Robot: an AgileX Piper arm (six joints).
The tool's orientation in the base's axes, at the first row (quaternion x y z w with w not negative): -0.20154, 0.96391, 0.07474, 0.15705
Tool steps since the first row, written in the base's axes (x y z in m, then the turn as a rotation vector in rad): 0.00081, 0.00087, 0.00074, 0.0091, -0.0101, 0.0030; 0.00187, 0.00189, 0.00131, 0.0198, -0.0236, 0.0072; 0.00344, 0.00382, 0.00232, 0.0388, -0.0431, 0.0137; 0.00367, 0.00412, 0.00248, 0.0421, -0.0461, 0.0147; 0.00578, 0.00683, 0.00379, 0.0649, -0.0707, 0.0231; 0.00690, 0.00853, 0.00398, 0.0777, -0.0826, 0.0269; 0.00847, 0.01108, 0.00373, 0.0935, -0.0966, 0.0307; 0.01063, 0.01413, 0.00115, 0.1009, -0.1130, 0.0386; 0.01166, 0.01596, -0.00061, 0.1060, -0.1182, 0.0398; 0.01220, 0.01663, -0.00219, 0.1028, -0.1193, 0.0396
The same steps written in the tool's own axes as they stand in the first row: -0.00127, 0.00052, -0.00029, -0.0052, -0.0127, -0.0024; -0.00275, 0.00105, -0.00033, -0.0110, -0.0290, -0.0063; -0.00516, 0.00224, -0.00045, -0.0226, -0.0540, -0.0112; -0.00552, 0.00243, -0.00047, -0.0247, -0.0580, -0.0119; -0.00878, 0.00412, -0.00057, -0.0383, -0.0890, -0.0187; -0.01044, 0.00522, -0.00009, -0.0464, -0.1048, -0.0212; -0.01265, 0.00687, 0.00110, -0.0562, -0.1237, -0.0234; -0.01478, 0.00854, 0.00475, -0.0593, -0.1410, -0.0322; -0.01576, 0.00963, 0.00706, -0.0623, -0.1477, -0.0330; -0.01595, 0.00989, 0.00883, -0.0590, -0.1474, -0.0339
